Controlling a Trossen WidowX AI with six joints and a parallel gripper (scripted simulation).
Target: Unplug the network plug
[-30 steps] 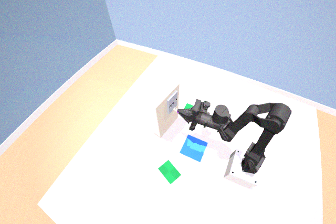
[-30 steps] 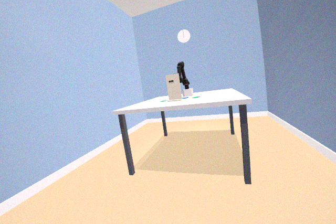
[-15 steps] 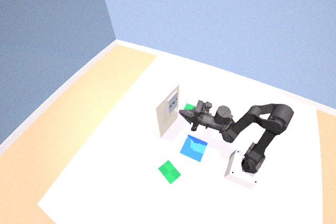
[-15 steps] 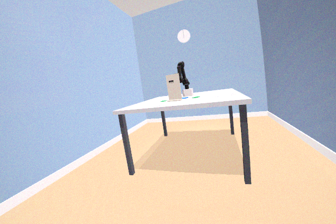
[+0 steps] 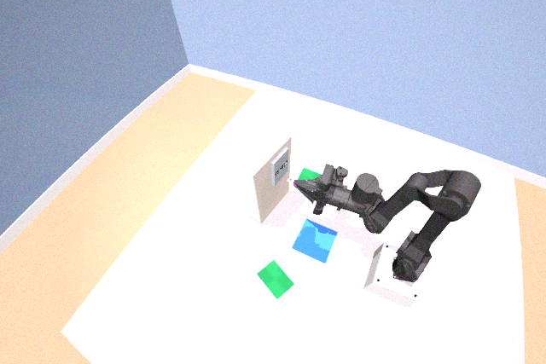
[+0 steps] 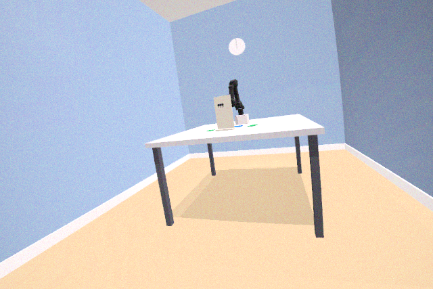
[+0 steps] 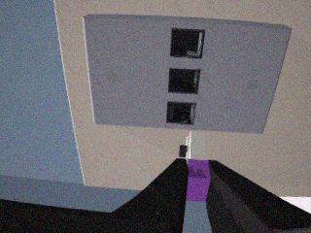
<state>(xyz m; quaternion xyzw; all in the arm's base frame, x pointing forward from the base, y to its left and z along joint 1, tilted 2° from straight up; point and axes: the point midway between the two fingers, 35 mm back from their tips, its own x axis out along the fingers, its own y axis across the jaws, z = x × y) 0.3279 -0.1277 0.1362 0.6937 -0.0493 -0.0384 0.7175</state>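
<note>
My gripper tip is now 10 cm past the blue marked square, 7 cm to the right of it and 22 cm above it. The rest, counted from my gripper tip: upright panel: 7 cm ahead, 3 cm to the right, 8 cm below; then network plug: right at my gripper tip.
</note>
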